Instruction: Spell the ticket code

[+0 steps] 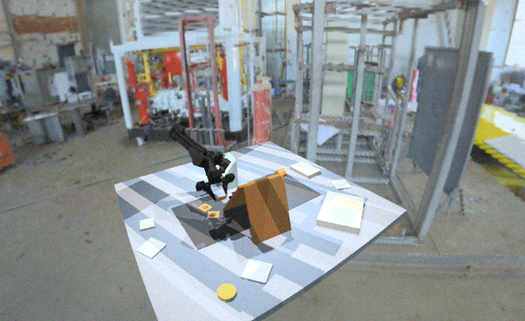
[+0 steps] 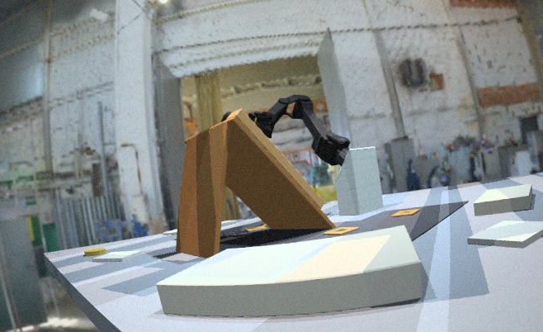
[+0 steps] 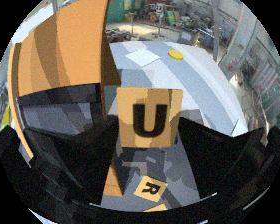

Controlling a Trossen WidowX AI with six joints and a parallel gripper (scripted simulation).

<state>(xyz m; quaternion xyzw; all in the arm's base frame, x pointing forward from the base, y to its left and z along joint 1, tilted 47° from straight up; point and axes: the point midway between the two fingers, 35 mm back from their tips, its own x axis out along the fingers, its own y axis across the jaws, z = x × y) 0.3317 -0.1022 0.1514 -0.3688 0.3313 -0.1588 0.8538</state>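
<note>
Now: gripper tip 6 cm past the white ticket, 14 cm to the right of it and 8 cm above it. Also, from my gripper tip: dark mat: 15 cm behind, 19 cm to the left, 16 cm below; yellow letter tile: right at my gripper tip; cream box: 25 cm ahead, 56 cm to the left, 14 cm below.
</note>
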